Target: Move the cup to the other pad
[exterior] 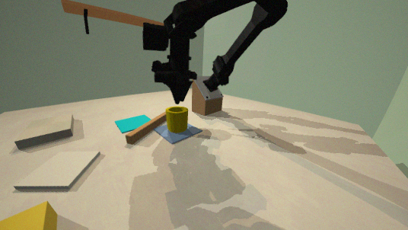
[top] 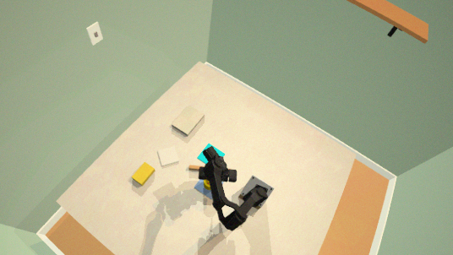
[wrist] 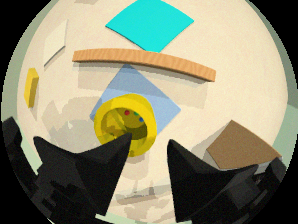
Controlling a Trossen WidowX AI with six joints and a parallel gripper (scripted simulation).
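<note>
Right now my gripper tip is 50 mm above the yellow cup, 20 mm short of it and 10 mm to the right of it. Also, from my gripper tip: cyan pad: 150 mm to the right, 90 mm below, 90 mm ahead; blue pad: 90 mm below, 30 mm ahead, 20 mm to the left; wooden bar: 80 mm below, 70 mm to the right, 60 mm ahead.
</note>
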